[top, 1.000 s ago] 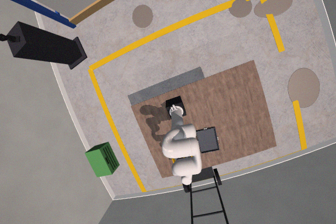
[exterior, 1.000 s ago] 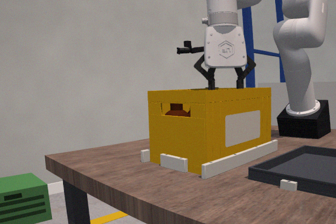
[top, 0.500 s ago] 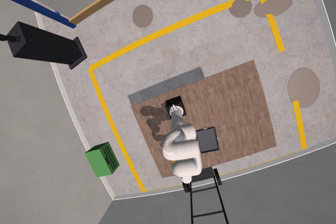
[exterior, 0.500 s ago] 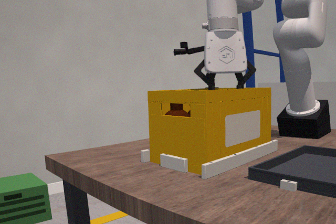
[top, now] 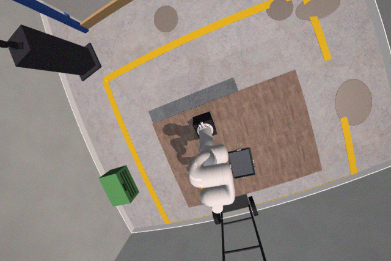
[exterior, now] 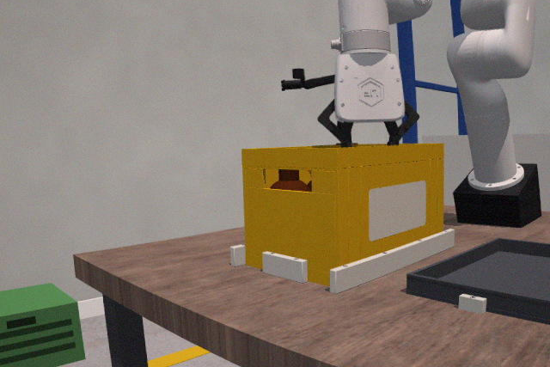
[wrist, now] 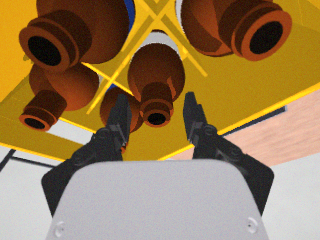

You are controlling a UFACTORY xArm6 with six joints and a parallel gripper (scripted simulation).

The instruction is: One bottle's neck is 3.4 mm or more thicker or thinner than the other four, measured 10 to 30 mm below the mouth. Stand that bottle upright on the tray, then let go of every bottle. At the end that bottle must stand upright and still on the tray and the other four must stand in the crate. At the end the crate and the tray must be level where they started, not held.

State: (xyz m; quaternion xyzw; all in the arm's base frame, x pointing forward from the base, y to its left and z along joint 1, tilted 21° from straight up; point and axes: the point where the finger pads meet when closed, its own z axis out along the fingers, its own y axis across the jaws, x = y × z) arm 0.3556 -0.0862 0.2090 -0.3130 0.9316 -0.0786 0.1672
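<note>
The yellow crate is 70 mm below my hand, 40 mm to the right of it and 10 mm behind it. The rest, counted from my hand: dark tray 230 mm to the left, 150 mm below, 20 mm ahead.
</note>
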